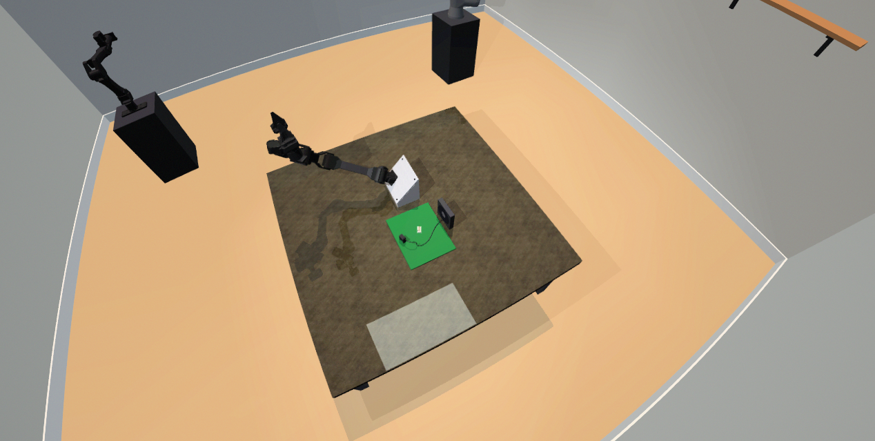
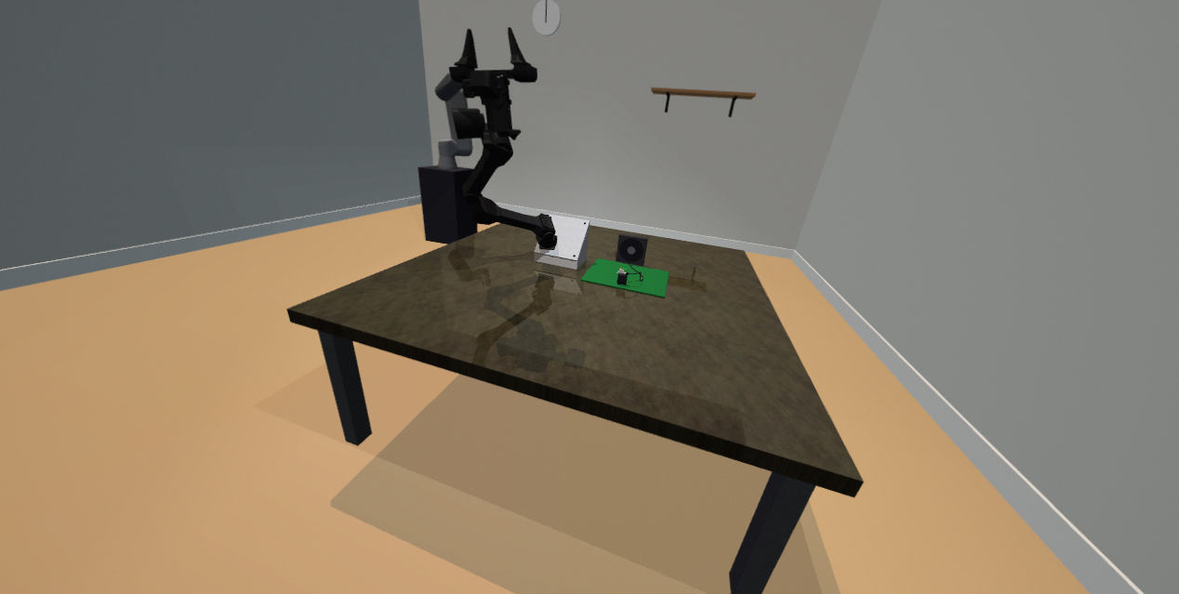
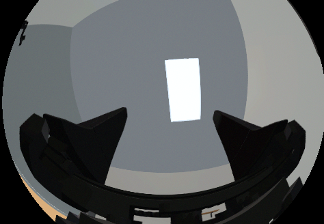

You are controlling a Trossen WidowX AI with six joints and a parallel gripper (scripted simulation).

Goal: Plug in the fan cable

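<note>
Now: the fan plug 660 mm below my gripper tip, 340 mm ahead of it and 290 mm to the left of it. Also, from my gripper tip: fan header (680 mm below, 390 mm to the left, 330 mm ahead); then black fan (620 mm below, 530 mm to the left, 350 mm ahead); then green board (700 mm below, 380 mm to the left, 350 mm ahead).
</note>
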